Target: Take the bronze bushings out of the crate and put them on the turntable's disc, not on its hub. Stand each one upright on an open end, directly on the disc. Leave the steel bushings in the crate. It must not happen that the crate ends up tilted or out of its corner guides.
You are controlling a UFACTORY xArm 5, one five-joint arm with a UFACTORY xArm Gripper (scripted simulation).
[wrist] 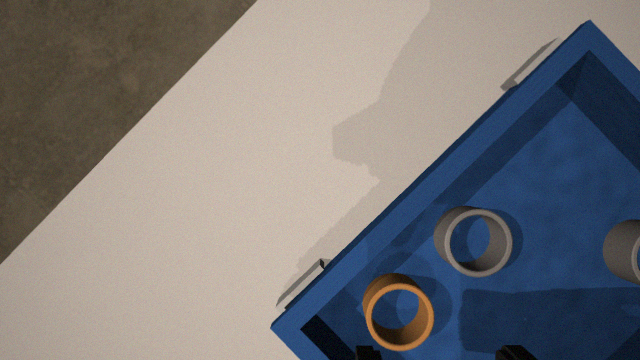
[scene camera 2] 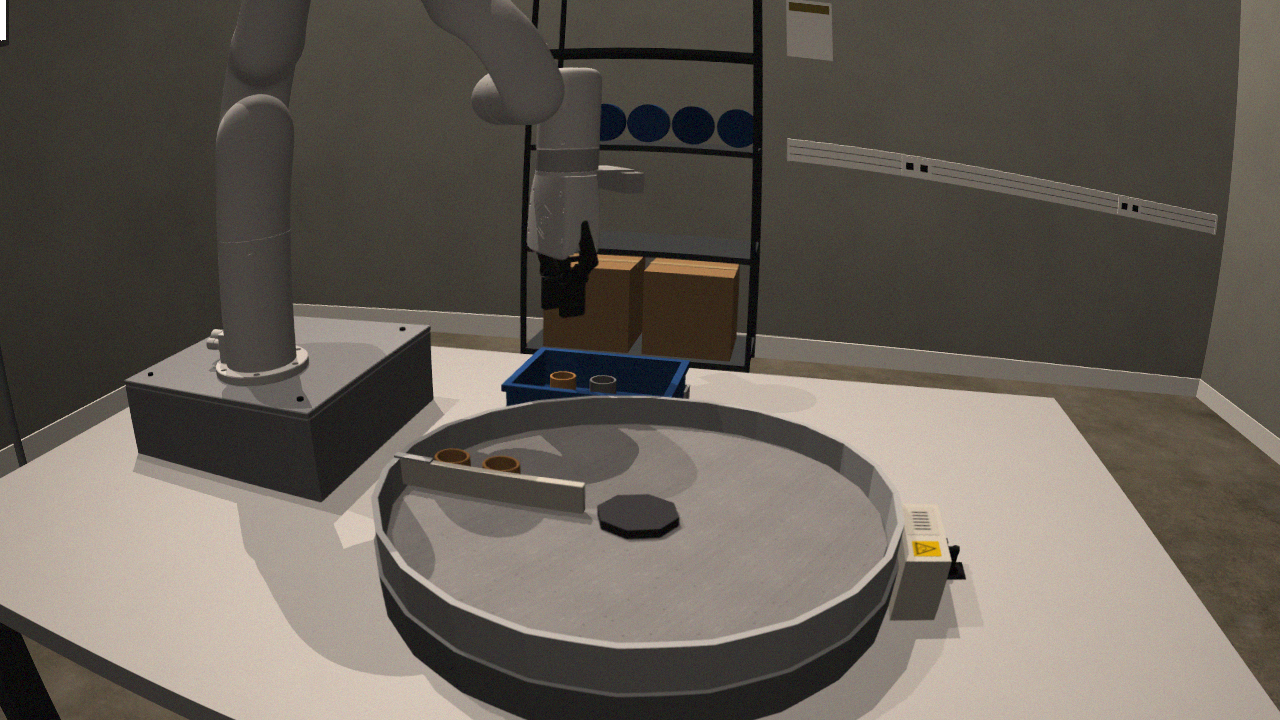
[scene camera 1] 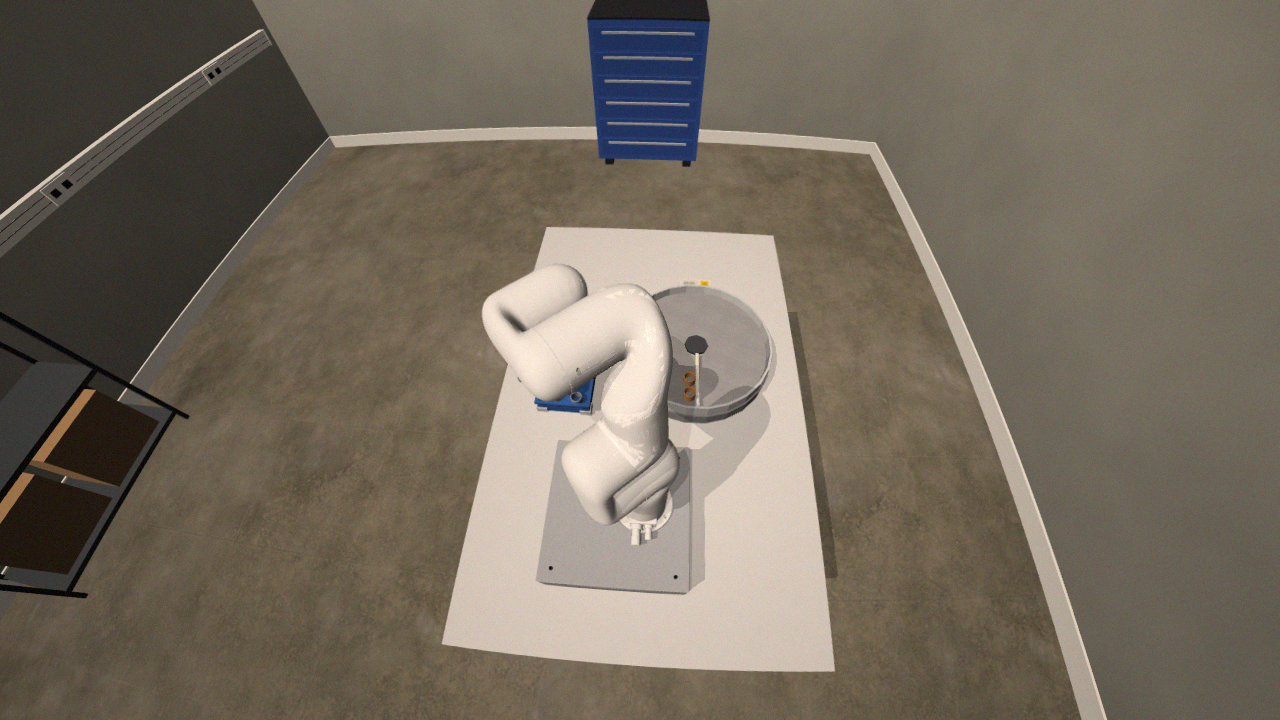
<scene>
A crate [wrist: 555,171] is 0.28 m from the lens.
</scene>
